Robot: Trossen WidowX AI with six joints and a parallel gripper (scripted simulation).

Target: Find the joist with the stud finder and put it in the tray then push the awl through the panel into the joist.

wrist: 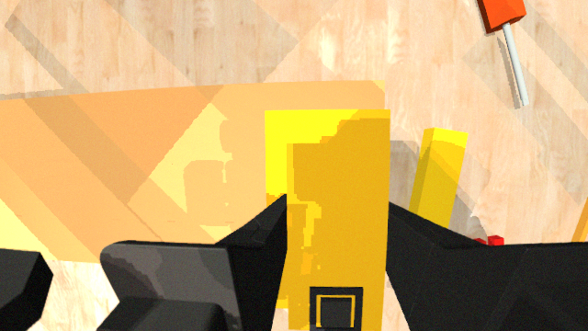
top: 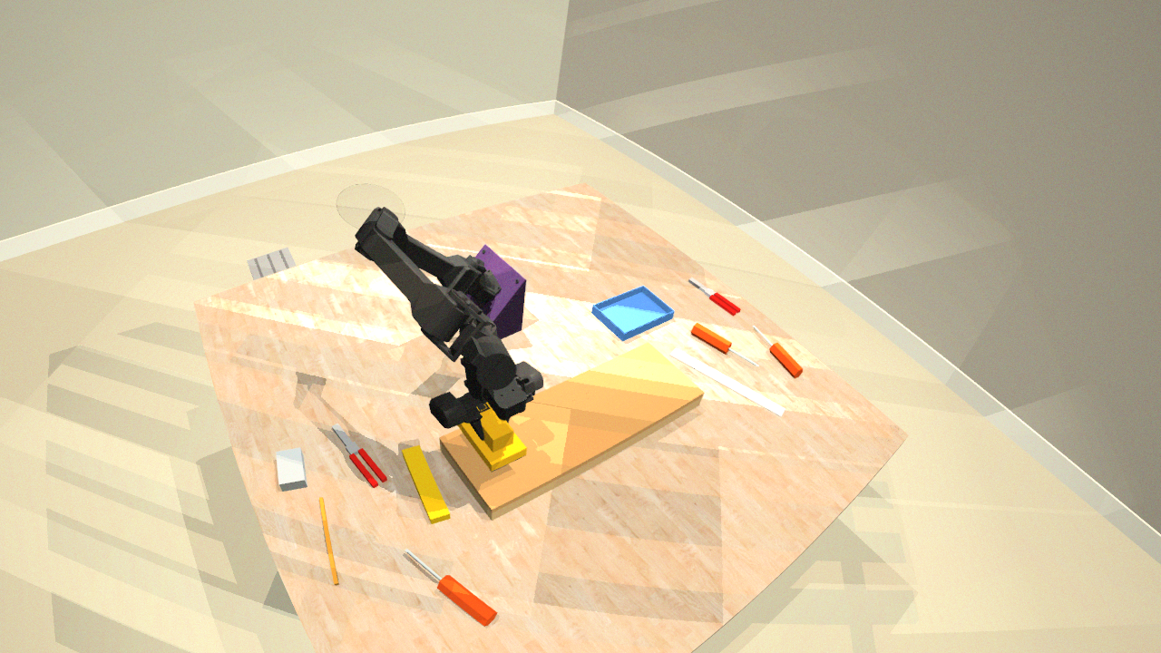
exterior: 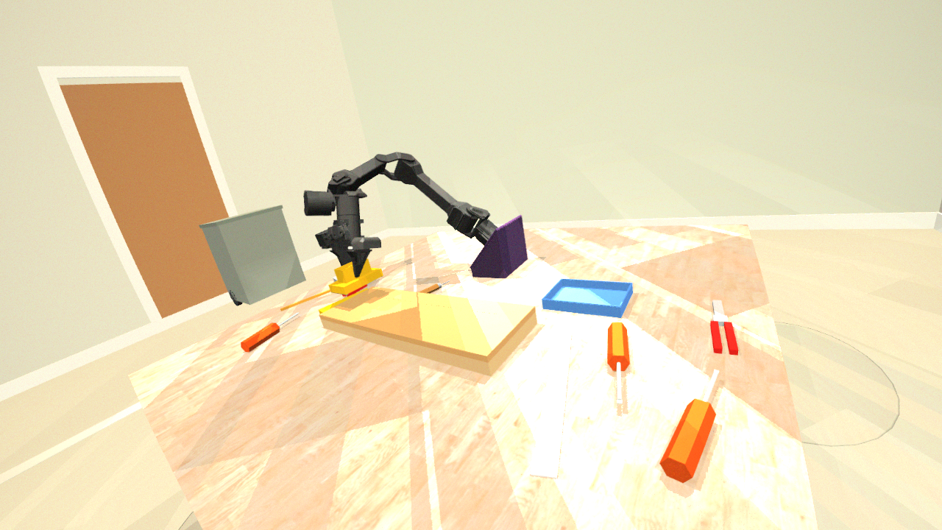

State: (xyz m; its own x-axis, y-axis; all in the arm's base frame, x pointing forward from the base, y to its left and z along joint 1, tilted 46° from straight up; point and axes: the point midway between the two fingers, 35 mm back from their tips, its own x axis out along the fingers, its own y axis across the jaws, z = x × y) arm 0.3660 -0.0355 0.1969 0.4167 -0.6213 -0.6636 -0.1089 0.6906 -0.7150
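Right now the yellow level is 130 mm to the right of my gripper tip, 100 mm below it and 20 mm behind it. Round my gripper tip: awl: 200 mm behind, 100 mm below, 70 mm to the left; then yellow stud finder: 20 mm behind, 20 mm above; then pencil: 330 mm to the right, 110 mm below, 30 mm ahead.
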